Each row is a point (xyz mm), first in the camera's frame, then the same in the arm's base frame.
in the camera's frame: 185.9 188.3 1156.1
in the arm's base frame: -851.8 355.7 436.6
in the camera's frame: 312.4 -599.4 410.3
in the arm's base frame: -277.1 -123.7 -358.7
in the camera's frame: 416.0 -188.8 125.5
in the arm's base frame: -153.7 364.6 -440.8
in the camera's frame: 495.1 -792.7 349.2
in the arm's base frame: -50.0 -273.2 -382.3
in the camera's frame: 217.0 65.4 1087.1
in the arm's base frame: -771.1 265.6 357.9
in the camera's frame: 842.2 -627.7 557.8
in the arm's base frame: 141.7 -167.3 -3.8
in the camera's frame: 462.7 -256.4 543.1
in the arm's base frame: -266.7 162.7 -83.6
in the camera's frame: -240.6 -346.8 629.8
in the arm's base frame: -910.5 4.8 -349.9
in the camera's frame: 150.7 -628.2 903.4
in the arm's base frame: -614.4 -327.7 -19.9
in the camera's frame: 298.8 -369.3 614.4
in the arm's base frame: -418.6 22.4 -127.6
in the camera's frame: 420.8 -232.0 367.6
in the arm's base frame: -238.3 242.4 -244.8
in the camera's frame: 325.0 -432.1 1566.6
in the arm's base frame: -766.6 -357.1 676.3
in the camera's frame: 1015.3 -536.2 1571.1
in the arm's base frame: -131.5 -413.5 960.5
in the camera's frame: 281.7 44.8 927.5
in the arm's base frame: -644.8 304.2 245.5
